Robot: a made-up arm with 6 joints. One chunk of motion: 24 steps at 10 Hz.
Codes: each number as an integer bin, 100 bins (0 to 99) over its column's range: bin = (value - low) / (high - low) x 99, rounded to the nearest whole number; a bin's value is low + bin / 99 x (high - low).
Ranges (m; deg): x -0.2..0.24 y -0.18..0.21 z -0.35..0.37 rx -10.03..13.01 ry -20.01..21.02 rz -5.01..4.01
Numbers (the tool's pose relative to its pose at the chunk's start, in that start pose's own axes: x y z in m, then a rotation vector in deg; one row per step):
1: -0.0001 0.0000 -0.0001 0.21 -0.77 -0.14
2: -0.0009 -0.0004 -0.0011 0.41 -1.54 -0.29
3: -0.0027 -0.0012 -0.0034 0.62 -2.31 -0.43
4: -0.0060 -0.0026 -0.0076 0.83 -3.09 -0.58
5: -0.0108 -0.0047 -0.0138 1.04 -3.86 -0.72
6: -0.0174 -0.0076 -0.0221 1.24 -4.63 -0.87
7: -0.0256 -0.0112 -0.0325 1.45 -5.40 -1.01
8: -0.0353 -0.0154 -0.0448 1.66 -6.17 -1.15
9: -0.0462 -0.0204 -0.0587 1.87 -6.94 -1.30
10: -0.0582 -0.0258 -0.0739 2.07 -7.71 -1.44
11: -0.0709 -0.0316 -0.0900 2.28 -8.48 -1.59
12: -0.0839 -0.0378 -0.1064 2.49 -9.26 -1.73
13: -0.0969 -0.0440 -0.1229 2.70 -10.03 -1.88
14: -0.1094 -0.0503 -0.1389 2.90 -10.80 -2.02
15: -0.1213 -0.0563 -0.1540 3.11 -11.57 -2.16
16: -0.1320 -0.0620 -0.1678 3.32 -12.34 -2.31
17: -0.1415 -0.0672 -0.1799 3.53 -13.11 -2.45
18: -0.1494 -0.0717 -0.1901 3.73 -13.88 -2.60
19: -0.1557 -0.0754 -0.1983 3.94 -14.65 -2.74
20: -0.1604 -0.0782 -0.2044 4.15 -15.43 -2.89
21: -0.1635 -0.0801 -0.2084 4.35 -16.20 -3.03
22: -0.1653 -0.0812 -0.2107 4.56 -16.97 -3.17
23: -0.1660 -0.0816 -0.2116 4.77 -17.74 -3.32
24: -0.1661 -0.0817 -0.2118 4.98 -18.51 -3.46
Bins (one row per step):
1: 45 46 48 44 46 53
2: 45 46 48 45 45 52
3: 44 45 48 46 43 50
4: 44 45 47 47 41 49
5: 43 44 46 48 39 47
6: 41 44 45 48 37 45
7: 39 43 44 49 35 44
8: 37 42 42 50 33 42
9: 35 41 40 51 32 41
10: 32 39 38 52 30 39
11: 29 38 36 53 28 38
12: 26 36 33 54 26 36
13: 23 35 31 55 24 34
14: 20 33 29 56 22 33
15: 18 31 27 56 20 31
16: 15 30 25 57 19 30
17: 13 29 23 58 17 28
18: 11 27 22 59 15 26
19: 10 27 21 60 13 25
20: 9 26 20 61 11 23
21: 8 25 19 62 9 22
22: 8 25 19 63 7 20
23: 8 25 19 64 5 19
24: 8 25 19 64 4 17

